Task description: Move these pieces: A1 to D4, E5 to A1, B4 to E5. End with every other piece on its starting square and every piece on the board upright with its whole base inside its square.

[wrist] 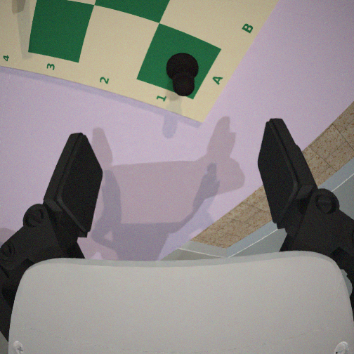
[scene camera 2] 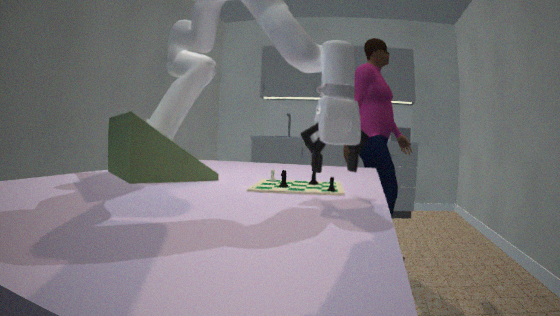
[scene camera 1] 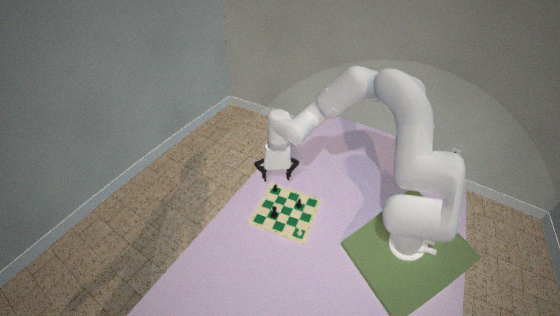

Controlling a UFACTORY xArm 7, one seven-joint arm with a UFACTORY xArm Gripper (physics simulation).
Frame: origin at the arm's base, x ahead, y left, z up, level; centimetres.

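Seen in the pictures: gripper, fingertip midpoint: [scene camera 2: 334, 171] [scene camera 1: 276, 178]; arm's base, link origin: [scene camera 2: 154, 139].
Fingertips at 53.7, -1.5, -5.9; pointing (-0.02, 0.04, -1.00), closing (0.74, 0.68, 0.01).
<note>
Pixels of each thing's top centre, then the offset from my fingertips to it, as dx, dy, dz. Level surfaces: height alone.
- small black pawn, top centre: [scene camera 2: 332, 176] [scene camera 1: 275, 184] -1.1, +2.0, -1.4
- cream board, top centre: [scene camera 2: 299, 185] [scene camera 1: 286, 210] -10.7, +7.6, -4.5
- taller black piece, top centre: [scene camera 2: 314, 163] [scene camera 1: 274, 206] -8.3, +12.3, +0.8
- white piece, top centre: [scene camera 2: 272, 169] [scene camera 1: 300, 228] -20.1, +13.1, -1.4
- lilac table, surface height: dz -5.1
A small black pawn [scene camera 1: 275, 188] [scene camera 2: 331, 185] [wrist: 183, 72] stands upright on A1 of the green and cream board [scene camera 1: 252, 223] [scene camera 2: 300, 192] [wrist: 125, 91]. A taller black piece [scene camera 1: 274, 212] [scene camera 2: 313, 178] stands on B4, its top close to a fingertip in scene camera 2. A white piece [scene camera 1: 299, 233] [scene camera 2: 272, 175] stands on E5, faint in scene camera 1. Another black piece [scene camera 1: 299, 204] [scene camera 2: 284, 179] stands on D2. My gripper [scene camera 1: 276, 179] [scene camera 2: 334, 167] [wrist: 176, 145] is open and empty, above table height near the A1 corner; the pawn is not between the fingers.
The board lies on a lilac table [scene camera 1: 215, 270] [scene camera 2: 210, 285] near its edge. A green block [scene camera 1: 425, 280] [scene camera 2: 150, 155] is by the arm's base. A person in a pink top [scene camera 2: 374, 100] stands behind the table, before the cabinets.
</note>
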